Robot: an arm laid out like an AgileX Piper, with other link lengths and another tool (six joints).
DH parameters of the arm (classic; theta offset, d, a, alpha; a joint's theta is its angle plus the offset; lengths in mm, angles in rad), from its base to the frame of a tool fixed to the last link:
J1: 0 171 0 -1.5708
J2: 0.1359 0 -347.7 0
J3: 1.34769 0 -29.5 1.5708
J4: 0 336 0 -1.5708
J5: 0 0 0 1.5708
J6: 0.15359 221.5 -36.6 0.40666
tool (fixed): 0 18.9 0 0
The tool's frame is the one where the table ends.
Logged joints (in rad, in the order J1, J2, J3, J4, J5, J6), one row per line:
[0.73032 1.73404 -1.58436 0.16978 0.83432 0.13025]
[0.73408 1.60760 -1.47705 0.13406 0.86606 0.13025]
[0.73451 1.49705 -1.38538 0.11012 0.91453 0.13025]
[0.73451 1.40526 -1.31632 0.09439 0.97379 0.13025]
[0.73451 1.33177 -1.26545 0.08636 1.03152 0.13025]
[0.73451 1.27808 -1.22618 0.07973 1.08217 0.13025]
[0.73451 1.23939 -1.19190 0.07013 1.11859 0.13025]
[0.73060 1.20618 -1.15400 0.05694 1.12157 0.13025]
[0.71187 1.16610 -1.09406 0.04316 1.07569 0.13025]
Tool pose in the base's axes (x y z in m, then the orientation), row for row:
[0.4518 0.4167 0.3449 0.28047 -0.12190 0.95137 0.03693]
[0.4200 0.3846 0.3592 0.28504 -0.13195 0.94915 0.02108]
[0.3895 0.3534 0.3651 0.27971 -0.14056 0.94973 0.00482]
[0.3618 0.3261 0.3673 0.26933 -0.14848 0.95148 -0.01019]
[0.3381 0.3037 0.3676 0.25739 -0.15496 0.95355 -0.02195]
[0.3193 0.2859 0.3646 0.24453 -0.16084 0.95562 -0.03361]
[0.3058 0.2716 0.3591 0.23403 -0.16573 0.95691 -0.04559]
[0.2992 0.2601 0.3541 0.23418 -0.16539 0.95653 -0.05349]
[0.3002 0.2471 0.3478 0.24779 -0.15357 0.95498 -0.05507]
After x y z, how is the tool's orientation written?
As a quaternion, w x y z.
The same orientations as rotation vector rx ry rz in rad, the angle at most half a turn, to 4 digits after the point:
[-0.3268 2.5503 0.0990]
[-0.3529 2.5385 0.0564]
[-0.3769 2.5468 0.0129]
[-0.4003 2.5650 -0.0275]
[-0.4203 2.5863 -0.0595]
[-0.4392 2.6092 -0.0918]
[-0.4550 2.6271 -0.1252]
[-0.4540 2.6258 -0.1468]
[-0.4186 2.6031 -0.1501]

